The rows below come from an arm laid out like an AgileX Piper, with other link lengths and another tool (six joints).
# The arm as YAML. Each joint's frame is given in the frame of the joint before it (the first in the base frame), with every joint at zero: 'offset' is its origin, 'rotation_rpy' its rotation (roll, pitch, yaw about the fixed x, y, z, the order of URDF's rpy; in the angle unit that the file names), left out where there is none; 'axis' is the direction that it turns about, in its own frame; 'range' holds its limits. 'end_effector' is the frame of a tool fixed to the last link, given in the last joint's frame.
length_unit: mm
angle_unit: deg
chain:
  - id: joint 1
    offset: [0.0, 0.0, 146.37]
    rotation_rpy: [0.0, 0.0, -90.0]
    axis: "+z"
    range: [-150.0, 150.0]
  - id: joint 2
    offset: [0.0, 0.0, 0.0]
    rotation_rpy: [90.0, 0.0, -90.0]
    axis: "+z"
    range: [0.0, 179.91]
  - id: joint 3
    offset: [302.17, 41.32, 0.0]
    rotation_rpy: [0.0, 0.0, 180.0]
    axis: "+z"
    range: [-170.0, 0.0]
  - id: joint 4
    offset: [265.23, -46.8, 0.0]
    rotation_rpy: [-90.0, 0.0, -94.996]
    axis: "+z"
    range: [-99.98, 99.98]
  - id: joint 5
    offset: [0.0, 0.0, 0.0]
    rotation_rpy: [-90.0, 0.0, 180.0]
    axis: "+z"
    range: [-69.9, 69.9]
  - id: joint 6
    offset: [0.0, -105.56, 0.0]
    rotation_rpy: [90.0, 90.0, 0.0]
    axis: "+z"
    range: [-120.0, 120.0]
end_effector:
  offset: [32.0, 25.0, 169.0]
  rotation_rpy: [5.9, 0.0, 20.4]
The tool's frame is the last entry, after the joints.
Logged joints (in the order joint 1, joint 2, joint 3, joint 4, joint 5, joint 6), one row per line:
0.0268 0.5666 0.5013 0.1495 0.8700 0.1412
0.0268 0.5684 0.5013 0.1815 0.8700 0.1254
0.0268 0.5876 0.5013 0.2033 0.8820 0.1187
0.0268 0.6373 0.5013 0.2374 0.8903 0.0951
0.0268 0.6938 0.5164 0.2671 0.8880 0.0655
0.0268 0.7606 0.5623 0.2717 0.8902 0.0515
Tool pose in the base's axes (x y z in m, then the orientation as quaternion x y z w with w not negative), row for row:
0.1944 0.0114 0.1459 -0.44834 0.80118 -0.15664 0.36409
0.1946 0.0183 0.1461 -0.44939 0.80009 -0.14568 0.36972
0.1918 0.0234 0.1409 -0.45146 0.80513 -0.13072 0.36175
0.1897 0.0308 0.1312 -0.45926 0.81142 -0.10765 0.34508
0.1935 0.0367 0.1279 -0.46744 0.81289 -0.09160 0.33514
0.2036 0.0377 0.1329 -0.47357 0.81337 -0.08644 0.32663
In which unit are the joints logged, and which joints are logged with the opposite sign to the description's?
The joints are logged in radians. Opposite sign: joint 3.
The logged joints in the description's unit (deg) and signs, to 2 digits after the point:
1.54 32.46 -28.72 8.57 49.85 8.09
1.54 32.57 -28.72 10.40 49.85 7.18
1.54 33.67 -28.72 11.65 50.53 6.80
1.54 36.51 -28.72 13.60 51.01 5.45
1.54 39.75 -29.59 15.30 50.88 3.75
1.54 43.58 -32.22 15.57 51.00 2.95

